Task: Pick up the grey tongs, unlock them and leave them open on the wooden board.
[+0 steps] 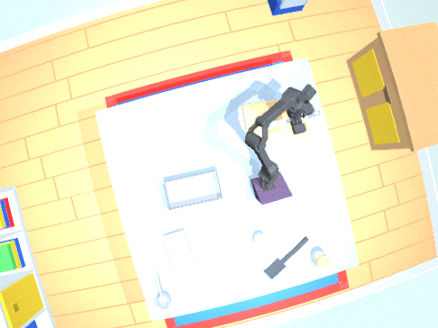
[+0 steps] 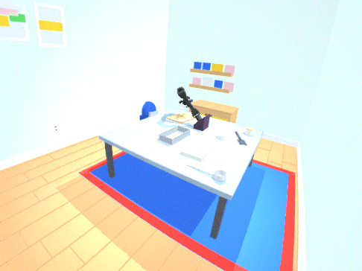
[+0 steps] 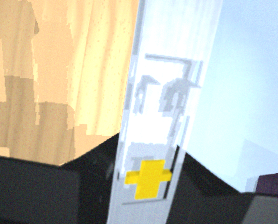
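Now: the yellow lock piece 4 cm above my gripper tip and 1 cm to the right of it. Also, from my gripper tip: roasting tin 59 cm ahead, 23 cm to the left, 11 cm below; then dark spatula 76 cm to the left, 18 cm ahead, 13 cm below; then wooden board 13 cm below, 4 cm to the right, 4 cm ahead.
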